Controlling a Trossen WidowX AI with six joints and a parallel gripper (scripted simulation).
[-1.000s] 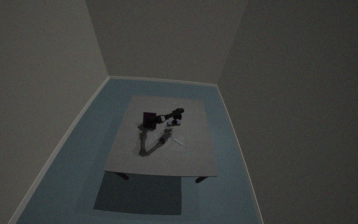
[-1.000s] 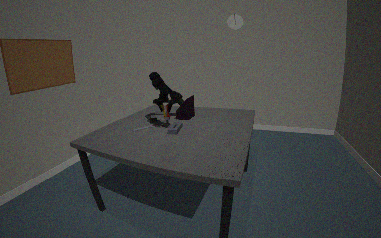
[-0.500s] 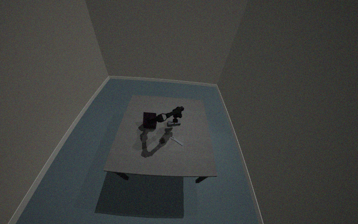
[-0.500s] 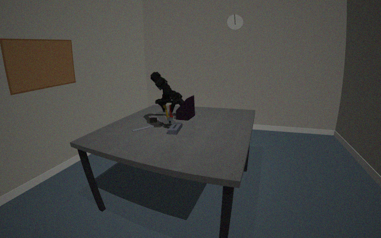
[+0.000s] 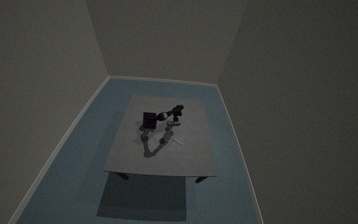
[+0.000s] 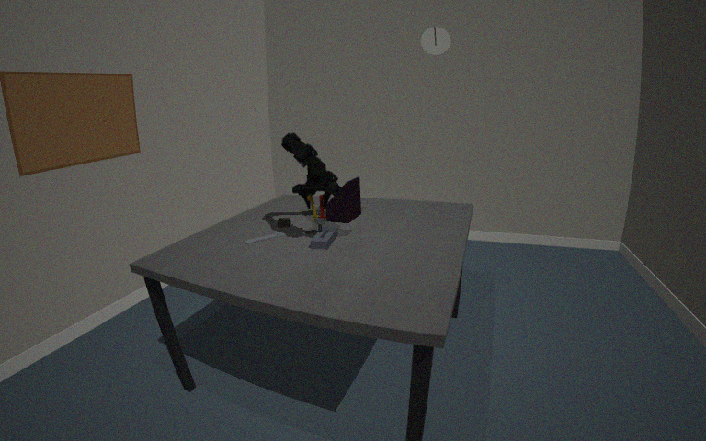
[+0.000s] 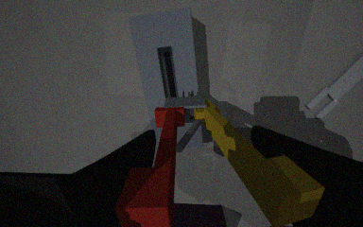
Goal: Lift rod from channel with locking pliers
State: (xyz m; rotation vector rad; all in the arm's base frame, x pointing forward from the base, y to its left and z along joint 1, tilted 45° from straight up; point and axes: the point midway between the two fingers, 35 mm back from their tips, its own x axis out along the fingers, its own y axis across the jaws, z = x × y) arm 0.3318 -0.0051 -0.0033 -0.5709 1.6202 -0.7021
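Right now my gripper tip is 120 mm above the channel block and 30 mm to the right of it. The rest, counted from my gripper tip: yellow handle: 20 mm to the right; then holster block: 250 mm to the right, 180 mm behind, 130 mm below.
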